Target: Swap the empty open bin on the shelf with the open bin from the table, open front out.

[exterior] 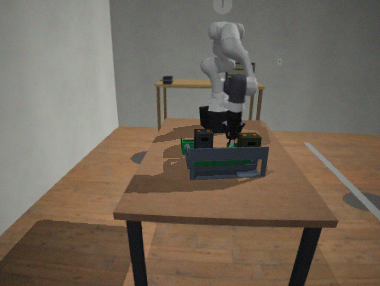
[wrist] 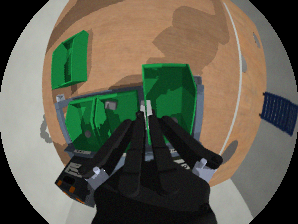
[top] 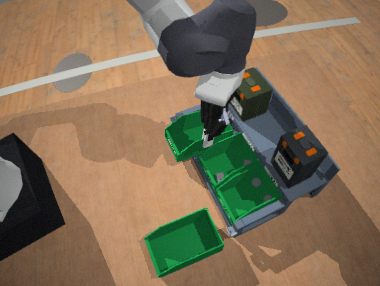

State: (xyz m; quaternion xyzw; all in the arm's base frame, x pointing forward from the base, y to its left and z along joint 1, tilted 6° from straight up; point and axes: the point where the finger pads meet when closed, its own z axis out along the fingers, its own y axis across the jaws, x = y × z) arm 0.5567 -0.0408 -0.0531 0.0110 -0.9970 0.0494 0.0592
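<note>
Now: hand 15 cm short of the olive box, 5 cm to the right of it and 6 cm below it. From my hand the other things lie so: dark box: 15 cm ahead, 18 cm to the right, 7 cm above.
</note>
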